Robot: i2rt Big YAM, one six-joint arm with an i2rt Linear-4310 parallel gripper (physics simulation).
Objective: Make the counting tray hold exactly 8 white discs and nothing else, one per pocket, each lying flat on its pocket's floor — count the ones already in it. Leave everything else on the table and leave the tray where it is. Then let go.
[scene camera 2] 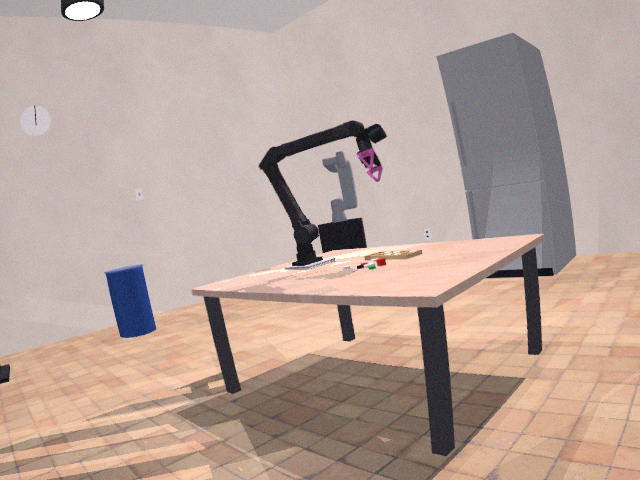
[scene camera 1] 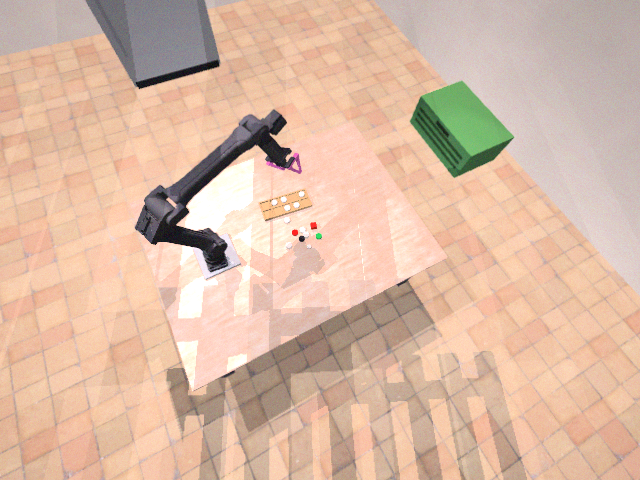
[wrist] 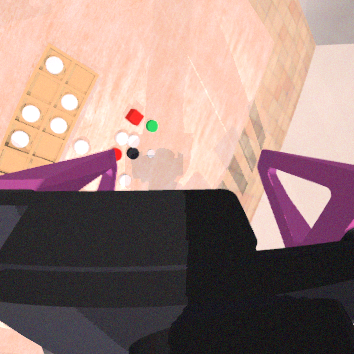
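Note:
The wooden counting tray [scene camera 1: 277, 211] [scene camera 2: 413, 253] [wrist: 42, 86] has two rows of pockets. Several white discs lie in separate pockets, others are empty; part of the tray is hidden by a finger in the wrist view. A white disc [scene camera 1: 286, 220] [wrist: 81, 147] lies beside the tray. Two white discs [scene camera 1: 302, 229] [wrist: 122, 138] lie close together farther out. Another white disc [scene camera 1: 288, 245] [wrist: 125, 180] and a smaller white piece [scene camera 1: 309, 246] [wrist: 151, 153] lie on the table. My gripper [scene camera 1: 284, 167] [scene camera 2: 373, 172] [wrist: 190, 157] is open and empty, high above the table, beyond the tray from the loose pieces.
Near the loose white discs lie a red disc [scene camera 1: 294, 232] [wrist: 118, 154], a black disc [scene camera 1: 301, 238] [wrist: 132, 153], a green disc [scene camera 1: 318, 236] [wrist: 152, 126] and a red block [scene camera 1: 313, 225] [scene camera 2: 381, 261] [wrist: 134, 117]. A green cabinet [scene camera 1: 467, 121] stands off the table.

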